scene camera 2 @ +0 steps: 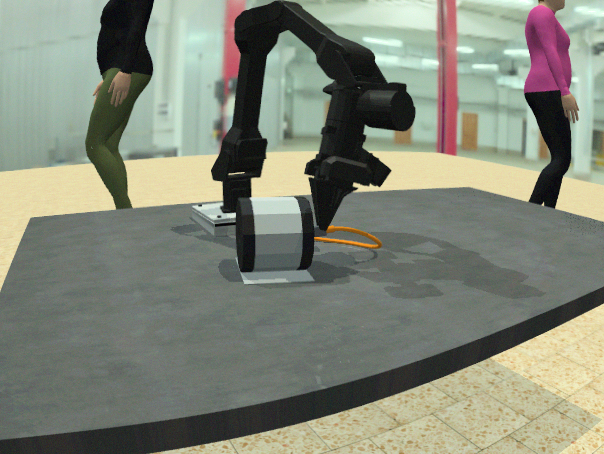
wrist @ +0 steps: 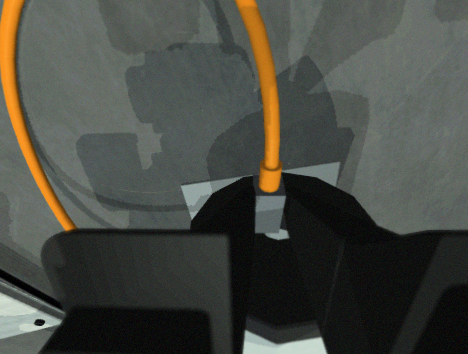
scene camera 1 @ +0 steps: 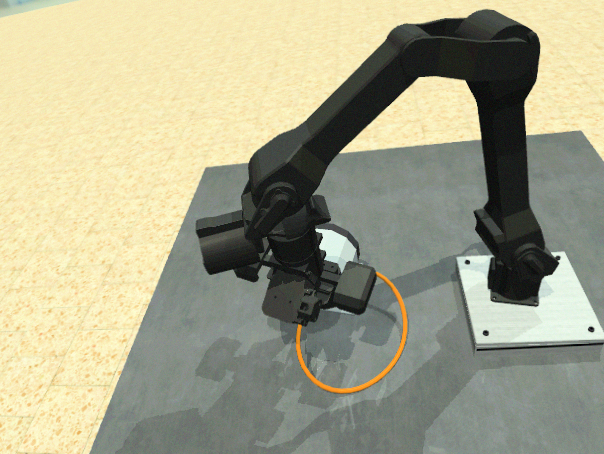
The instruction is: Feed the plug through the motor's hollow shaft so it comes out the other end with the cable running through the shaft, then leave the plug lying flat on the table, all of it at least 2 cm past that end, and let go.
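Places are measured from the arm's base along level axes (x ahead, y left, z up), in metres.
Pixels of known places: gripper, fingertip midpoint: (scene camera 2: 321,229) (wrist: 268,195); arm's base, link origin: (scene camera 1: 513,287).
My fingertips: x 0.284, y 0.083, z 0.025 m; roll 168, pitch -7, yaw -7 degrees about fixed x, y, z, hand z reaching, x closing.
Ahead of a thing's pixels: the offset from my fingertips to its middle. Level surfaces: height alone.
The motor {dx +0.000, dy -0.072, dz -0.004 m} (scene camera 1: 341,246) (scene camera 2: 278,220) (wrist: 217,210) is a pale drum with black end rings, lying on its side on a light base. My gripper (scene camera 2: 324,228) (wrist: 268,195) is shut on the grey, box-shaped plug {dx -0.001, dy -0.009, dz -0.003 m} (wrist: 269,214), at the motor end where the orange cable loops out. In the wrist view the plug is in front of the black end face, with a small pale patch by its lower edge. Fingers hide its front, so I cannot tell whether its tip is inside the shaft. The orange cable (scene camera 1: 406,320) (scene camera 2: 378,244) (wrist: 270,105) leaves the plug's back and curves round in a wide loop.
The arm's pale mounting plate (scene camera 1: 530,327) (scene camera 2: 204,212) lies on the grey table {dz -0.055 m} (scene camera 1: 165,395) (scene camera 2: 150,350), to the right in scene camera 1. The cable loop spreads beside the motor, and its far end passes behind the gripper's body in that view. Two people stand beyond the table.
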